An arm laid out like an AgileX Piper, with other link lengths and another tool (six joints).
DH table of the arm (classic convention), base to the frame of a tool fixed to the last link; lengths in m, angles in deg. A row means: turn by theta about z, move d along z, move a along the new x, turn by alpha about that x. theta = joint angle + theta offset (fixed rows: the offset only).
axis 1: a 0  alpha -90  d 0.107  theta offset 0
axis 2: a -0.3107  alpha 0  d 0  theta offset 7.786
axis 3: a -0.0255  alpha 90  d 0  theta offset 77.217
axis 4: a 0  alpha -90  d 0.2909  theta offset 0
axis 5: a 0  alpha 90  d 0  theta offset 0
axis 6: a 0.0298  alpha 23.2  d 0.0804  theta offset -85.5
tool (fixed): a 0  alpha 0  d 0.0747  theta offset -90
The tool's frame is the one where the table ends.
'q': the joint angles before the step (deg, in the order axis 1, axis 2, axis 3, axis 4, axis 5, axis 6). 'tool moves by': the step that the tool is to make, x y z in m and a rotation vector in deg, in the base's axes. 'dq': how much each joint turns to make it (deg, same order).
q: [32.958, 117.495, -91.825, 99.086, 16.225, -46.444]
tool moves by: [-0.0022, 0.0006, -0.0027, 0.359, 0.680, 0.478]
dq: [-0.021, -0.115, 0.554, 0.279, 0.707, 0.177]
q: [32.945, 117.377, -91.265, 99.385, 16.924, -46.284]
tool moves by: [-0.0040, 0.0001, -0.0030, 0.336, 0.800, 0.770]
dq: [-0.050, -0.409, 1.046, 0.292, 1.035, 0.080]
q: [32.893, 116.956, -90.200, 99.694, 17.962, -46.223]
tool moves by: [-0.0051, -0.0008, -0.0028, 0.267, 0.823, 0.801]
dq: [-0.075, -0.659, 1.387, 0.285, 1.080, 0.007]
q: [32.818, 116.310, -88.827, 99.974, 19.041, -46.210]
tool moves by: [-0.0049, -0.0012, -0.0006, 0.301, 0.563, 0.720]
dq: [-0.093, -0.791, 1.268, 0.186, 0.980, 0.015]
